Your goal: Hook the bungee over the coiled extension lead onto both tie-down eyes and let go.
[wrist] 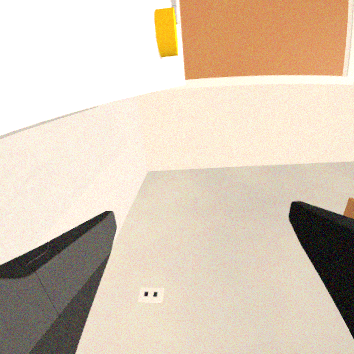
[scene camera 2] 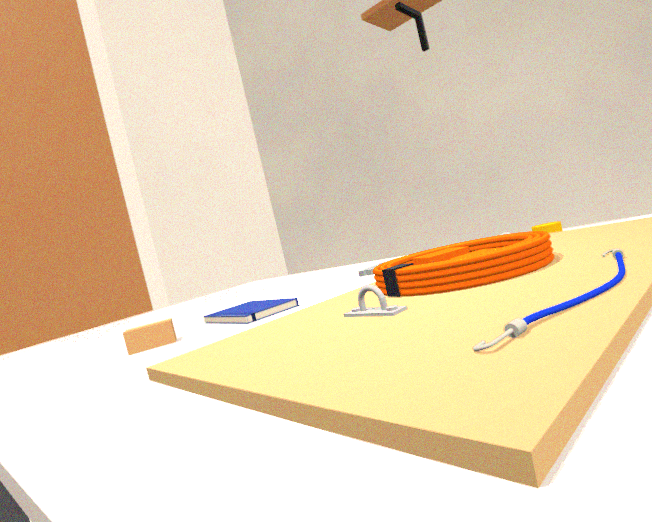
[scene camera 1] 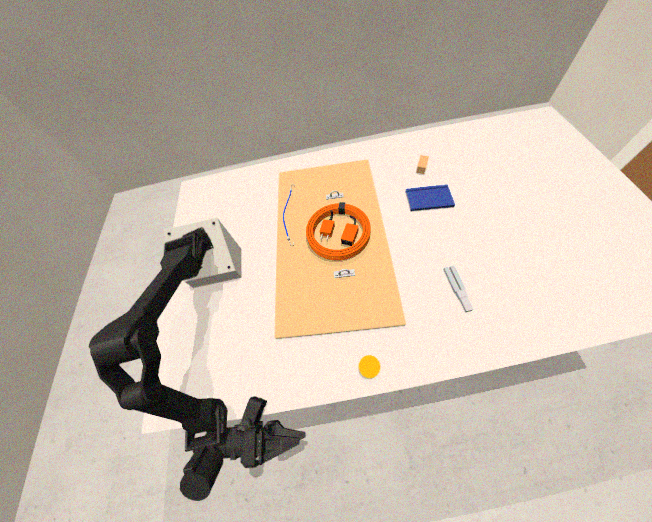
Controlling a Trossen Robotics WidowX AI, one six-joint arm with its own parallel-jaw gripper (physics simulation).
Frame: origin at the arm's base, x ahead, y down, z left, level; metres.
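Seen in the pictures: gripper, fingertip midpoint: (wrist: 202, 214) (scene camera 1: 302, 437); arm's base, origin of the base link: (scene camera 1: 198, 241).
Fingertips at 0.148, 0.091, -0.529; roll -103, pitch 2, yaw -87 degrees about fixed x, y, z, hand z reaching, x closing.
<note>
Offsets run from my fingertips to a thing's top centre, as dx, dy, dz. Level surfaces: height alone.
The blue bungee {+0.106, +0.016, +0.626} (scene camera 1: 284, 216) (scene camera 2: 577, 300) lies loose and slightly bowed on the wooden board {dy +0.022} (scene camera 1: 310, 304) (scene camera 2: 435, 380), with a metal hook at each end. The orange coiled extension lead {+0.243, -0.008, +0.485} (scene camera 1: 311, 245) (scene camera 2: 473, 277) lies flat on the board beside it. One tie-down eye {+0.280, -0.005, +0.635} (scene camera 1: 334, 195) (scene camera 2: 372, 309) stands just past the coil's black strap. The other tie-down eye {+0.212, -0.005, +0.345} (scene camera 1: 344, 273) is on the coil's opposite side; the coil mostly hides it in scene camera 2. My gripper (wrist: 202, 214) is open and empty. In scene camera 1 it hangs out past the table's front edge, far from the bungee.
A yellow disc {+0.188, +0.015, +0.092} (scene camera 1: 369, 367) (scene camera 2: 546, 227) (wrist: 166, 32) lies near the front edge. A blue book {+0.567, +0.022, +0.511} (scene camera 1: 429, 197) (scene camera 2: 251, 309), a small wooden block {+0.615, +0.004, +0.651} (scene camera 1: 422, 164) (scene camera 2: 150, 337) and a grey tool {+0.486, +0.022, +0.199} (scene camera 1: 457, 288) lie beyond the board. The arm's base (scene camera 1: 225, 255) stands at the left.
</note>
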